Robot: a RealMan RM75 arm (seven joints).
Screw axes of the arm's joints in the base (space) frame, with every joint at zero. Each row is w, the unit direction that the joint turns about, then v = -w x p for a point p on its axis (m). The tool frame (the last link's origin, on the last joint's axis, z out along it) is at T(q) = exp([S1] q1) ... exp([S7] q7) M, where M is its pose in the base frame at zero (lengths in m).
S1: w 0 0 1 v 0 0 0
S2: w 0 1 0 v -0.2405 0 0
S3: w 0 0 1 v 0 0 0
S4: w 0 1 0 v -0.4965 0 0
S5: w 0 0 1 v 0 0 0
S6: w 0 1 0 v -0.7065 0 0
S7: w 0 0 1 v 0 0 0
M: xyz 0 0 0.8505 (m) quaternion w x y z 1 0 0 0
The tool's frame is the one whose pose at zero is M.
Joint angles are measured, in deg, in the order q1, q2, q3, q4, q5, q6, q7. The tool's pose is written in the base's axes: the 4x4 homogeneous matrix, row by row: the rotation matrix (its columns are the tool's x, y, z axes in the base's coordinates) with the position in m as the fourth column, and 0 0 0 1 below. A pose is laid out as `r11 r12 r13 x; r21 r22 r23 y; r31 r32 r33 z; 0 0 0 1`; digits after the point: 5 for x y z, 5 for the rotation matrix.
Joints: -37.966, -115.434, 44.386, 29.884, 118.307, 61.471, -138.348
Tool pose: 0.04781 0.99720 0.05744 -0.28392; 0.83408 -0.07149 0.54699 0.39961; 0.54957 0.02176 -0.83517 -0.00038; 0 0 0 1
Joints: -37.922, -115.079, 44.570, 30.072, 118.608, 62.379, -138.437
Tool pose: 0.05615 0.99671 0.05852 -0.28400; 0.83993 -0.07884 0.53694 0.39877; 0.53978 0.01900 -0.84159 0.00167; 0 0 0 1
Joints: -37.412, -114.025, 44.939, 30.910, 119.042, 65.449, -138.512
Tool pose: 0.07615 0.99482 0.06733 -0.28514; 0.85429 -0.09992 0.51009 0.39490; 0.51418 0.01868 -0.85748 0.00919; 0 0 0 1
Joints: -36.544, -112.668, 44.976, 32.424, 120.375, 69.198, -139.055
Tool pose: 0.09661 0.99326 0.06398 -0.28926; 0.87007 -0.11550 0.47920 0.38928; 0.48336 0.00937 -0.87537 0.02097; 0 0 0 1
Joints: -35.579, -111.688, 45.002, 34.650, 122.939, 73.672, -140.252
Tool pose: 0.11658 0.99193 0.04993 -0.29309; 0.89378 -0.12670 0.43024 0.38058; 0.43309 -0.00553 -0.90133 0.03071; 0 0 0 1
